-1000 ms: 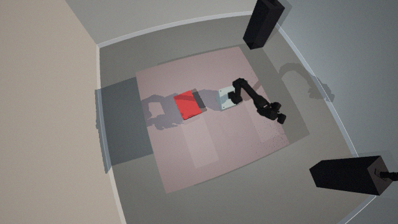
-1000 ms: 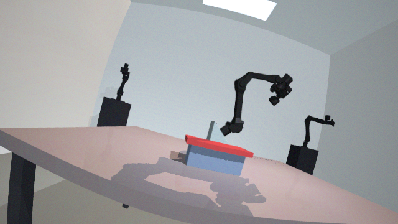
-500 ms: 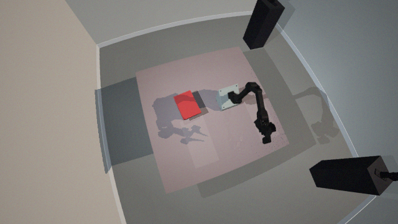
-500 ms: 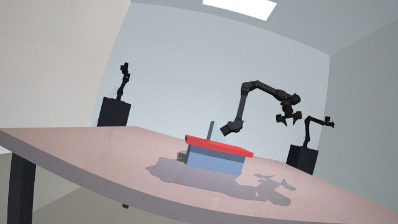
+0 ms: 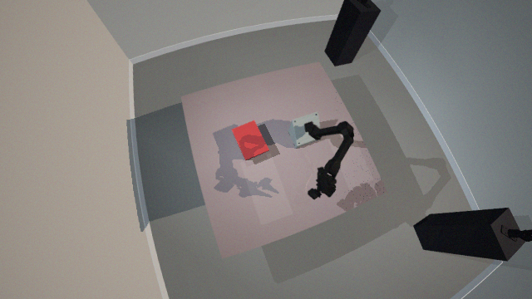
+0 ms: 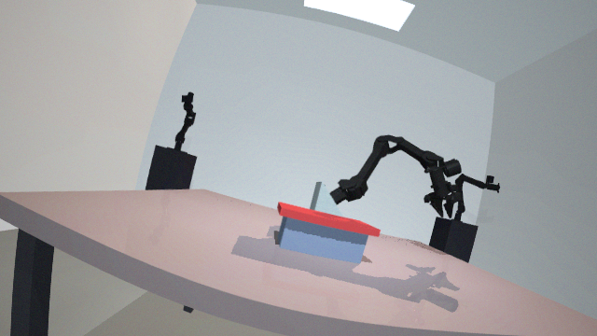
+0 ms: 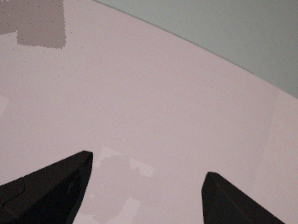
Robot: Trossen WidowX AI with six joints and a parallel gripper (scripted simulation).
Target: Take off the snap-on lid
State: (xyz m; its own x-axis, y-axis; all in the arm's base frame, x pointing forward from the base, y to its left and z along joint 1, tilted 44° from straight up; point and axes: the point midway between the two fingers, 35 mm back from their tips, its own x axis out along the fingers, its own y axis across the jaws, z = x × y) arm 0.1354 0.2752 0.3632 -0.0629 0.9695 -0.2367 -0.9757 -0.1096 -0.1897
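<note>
My gripper tip is now 29 cm short of the lid, 53 cm to the left of it and 8 cm above it. The rest, counted from my gripper tip: blue storage box (29 cm ahead, 53 cm to the right, 12 cm below).
</note>
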